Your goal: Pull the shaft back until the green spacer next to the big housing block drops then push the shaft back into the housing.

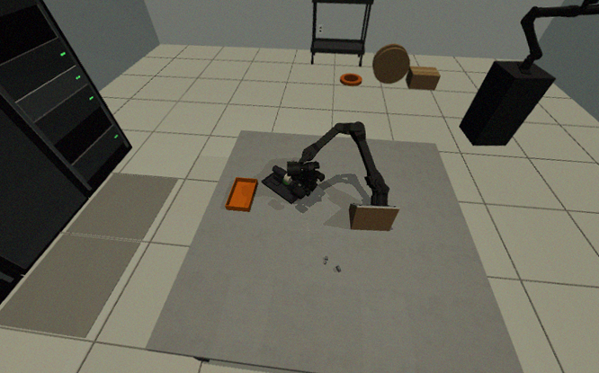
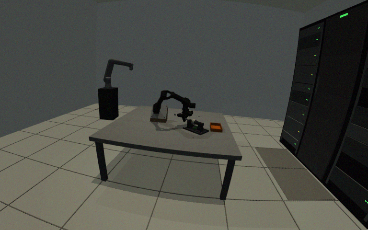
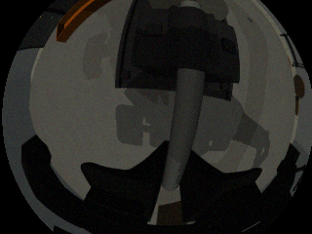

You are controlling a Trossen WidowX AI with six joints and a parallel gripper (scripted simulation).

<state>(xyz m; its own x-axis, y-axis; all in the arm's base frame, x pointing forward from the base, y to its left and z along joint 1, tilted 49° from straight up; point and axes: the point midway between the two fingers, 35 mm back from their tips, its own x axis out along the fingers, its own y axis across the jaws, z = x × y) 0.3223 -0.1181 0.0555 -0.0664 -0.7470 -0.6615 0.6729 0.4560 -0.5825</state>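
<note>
Right now the grey shaft is 6 cm ahead of my gripper tip, 5 cm to the right of it and 3 cm above it. From my gripper tip the other things lie so: pale spacer: 9 cm ahead, 8 cm to the right, 3 cm above; then orange tray: 35 cm ahead, 4 cm to the right, 4 cm below.
</note>
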